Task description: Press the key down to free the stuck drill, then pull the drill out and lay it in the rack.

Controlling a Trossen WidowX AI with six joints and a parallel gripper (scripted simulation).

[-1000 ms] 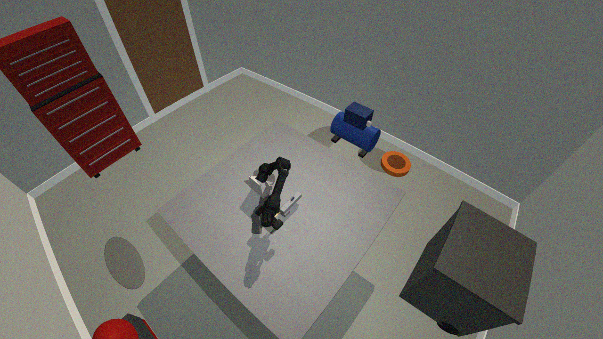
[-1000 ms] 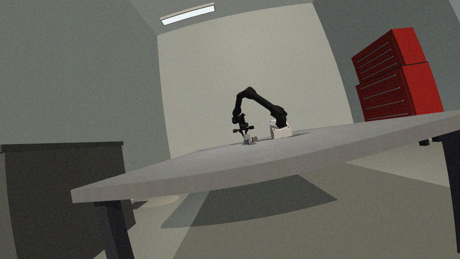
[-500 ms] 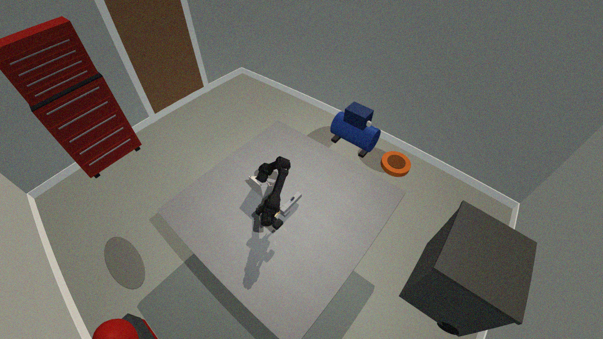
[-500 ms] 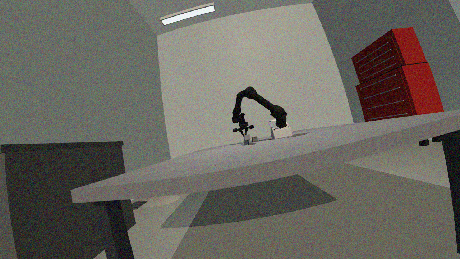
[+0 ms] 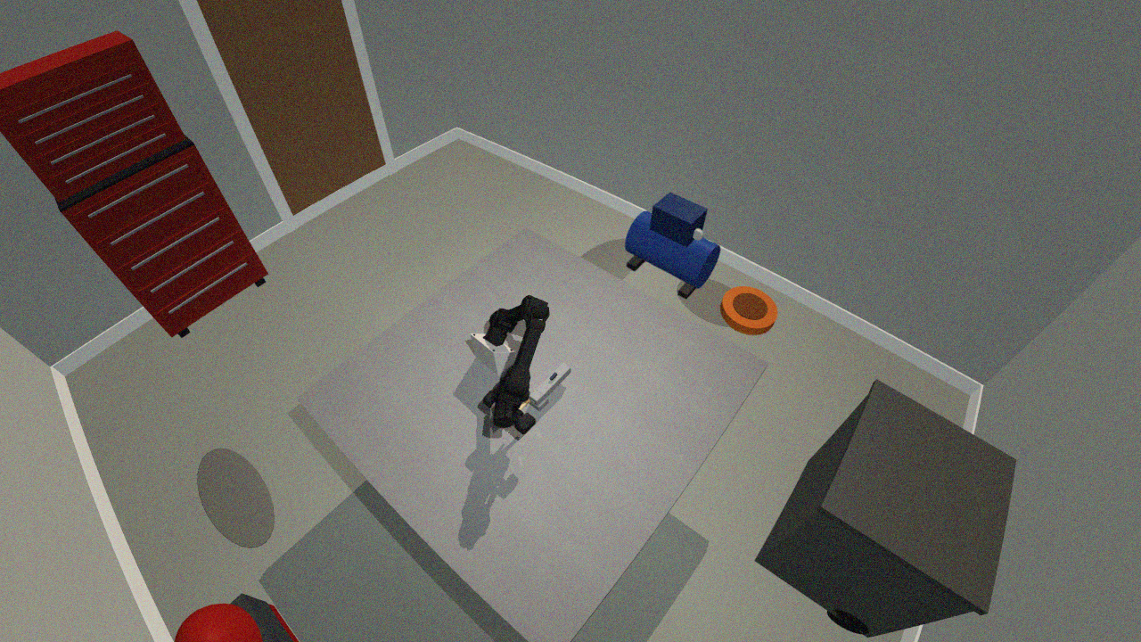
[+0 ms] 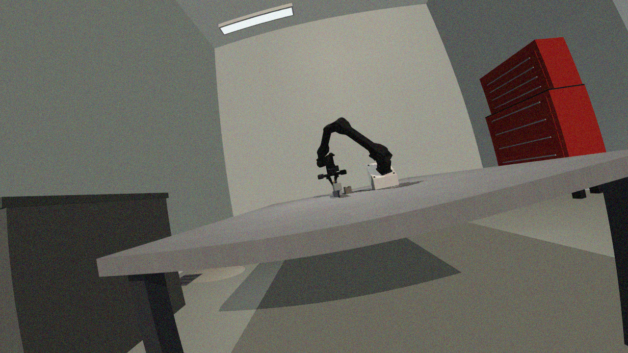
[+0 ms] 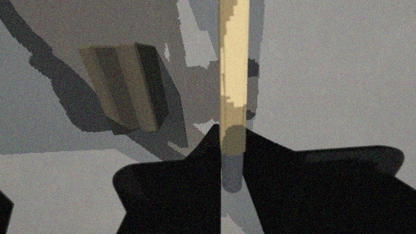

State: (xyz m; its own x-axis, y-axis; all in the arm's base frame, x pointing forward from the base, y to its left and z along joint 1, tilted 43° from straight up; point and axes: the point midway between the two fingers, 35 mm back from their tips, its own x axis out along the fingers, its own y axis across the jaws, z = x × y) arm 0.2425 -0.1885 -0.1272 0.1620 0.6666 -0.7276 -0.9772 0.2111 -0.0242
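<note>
Right now the drill is 1 cm ahead of my gripper tip, 4 cm to the left of it and 3 cm above it. From my gripper tip the other things lie so: dark blue key (3 cm ahead, 22 cm to the left); then pale grey block (3 cm ahead, 20 cm to the left, 1 cm below); then rack (7 cm behind, 4 cm to the left, 3 cm below).
</note>
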